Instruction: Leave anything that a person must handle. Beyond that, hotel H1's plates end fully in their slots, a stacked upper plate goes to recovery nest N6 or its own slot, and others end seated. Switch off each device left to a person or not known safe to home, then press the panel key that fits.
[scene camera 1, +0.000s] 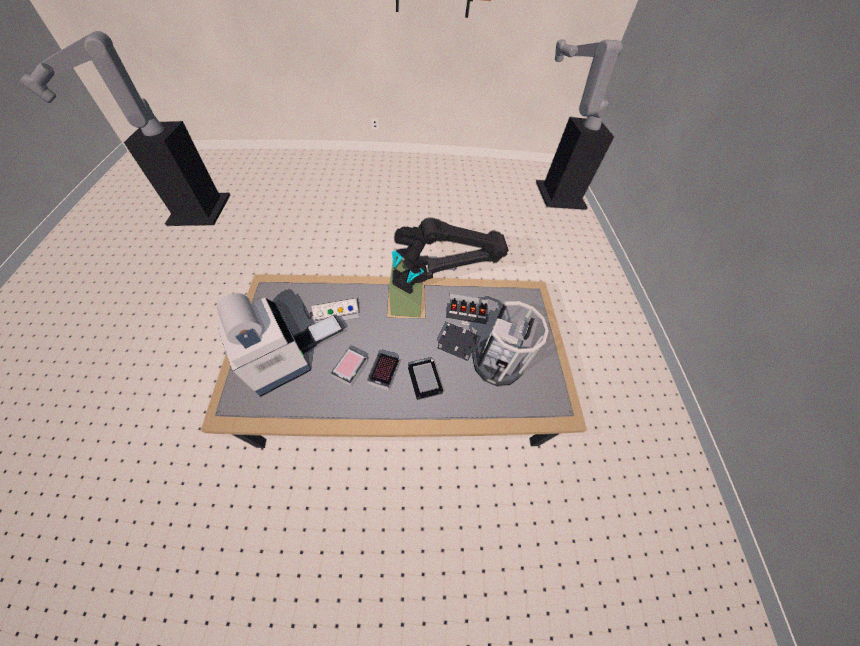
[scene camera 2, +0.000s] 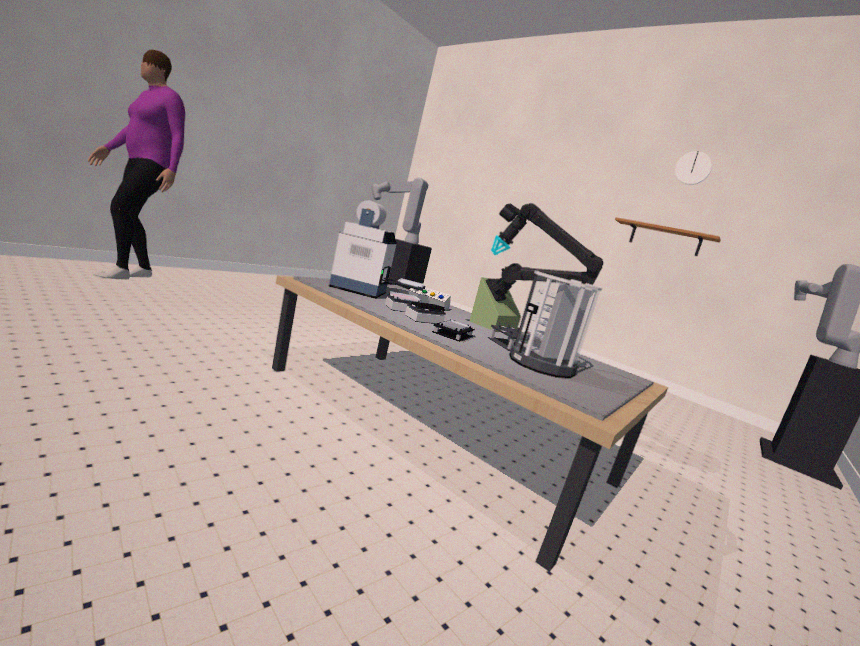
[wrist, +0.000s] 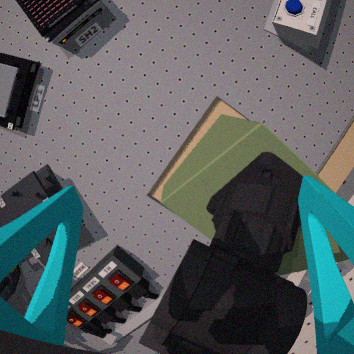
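Seen in the pictures: gripper, between the fingertips: (scene camera 1: 400, 274) (scene camera 2: 493, 252) (wrist: 185, 192); arm's base, origin of its link: (scene camera 1: 401, 282) (scene camera 2: 494, 290) (wrist: 264, 199).
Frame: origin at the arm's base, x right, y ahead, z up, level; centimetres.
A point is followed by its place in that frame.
Observation:
My gripper (scene camera 1: 406, 266) {x 0.2, y 11.0, z 17.8 cm} (scene camera 2: 499, 244) {x 0.2, y 11.0, z 17.8 cm} (wrist: 185, 192) {x 0.2, y 11.0, z 17.8 cm} is open and empty, high above the table's back edge near the green block. The switch strip (scene camera 1: 467, 308) {x -33.0, y 6.5, z -12.4 cm} (wrist: 102, 296) {x -31.9, y 6.3, z -12.5 cm} has several lit red-orange rockers; labels H1 and SEAL can be read. The key panel (scene camera 1: 335, 308) {x 32.9, y 8.4, z -10.7 cm} (scene camera 2: 431, 296) {x 29.7, y 9.9, z -11.5 cm} stands at the back left; its blue CALL key (wrist: 294, 6) {x 25.3, y 7.9, z -10.4 cm} shows at the wrist view's top. The round hotel (scene camera 1: 510, 347) {x -41.7, y 45.1, z 15.9 cm} (scene camera 2: 556, 326) {x -51.9, y 45.5, z -0.3 cm} stands at the right; its plates' seating is unclear. A pink plate (scene camera 1: 349, 365) {x 23.1, y 39.3, z -11.3 cm} and the dark SH2 unit (scene camera 1: 384, 368) (wrist: 89, 34) lie in front.
A white machine (scene camera 1: 267, 358) {x 51.9, y 45.2, z 7.2 cm} (scene camera 2: 361, 260) {x 51.0, y 44.5, z -0.9 cm} stands left, with a pale plate (scene camera 1: 325, 329) {x 34.9, y 23.6, z -6.1 cm} beside it. A black frame (scene camera 1: 425, 377) {x -10.9, y 44.4, z -13.3 cm} and dark nest block (scene camera 1: 458, 340) {x -27.4, y 26.1, z -11.5 cm} lie on the table. The arm base stands on the green block (scene camera 1: 405, 302) {x -1.9, y 7.3, z -6.7 cm} (scene camera 2: 490, 309) {x -4.6, y 7.5, z -8.6 cm}. A person (scene camera 2: 149, 132) stands beyond the table.

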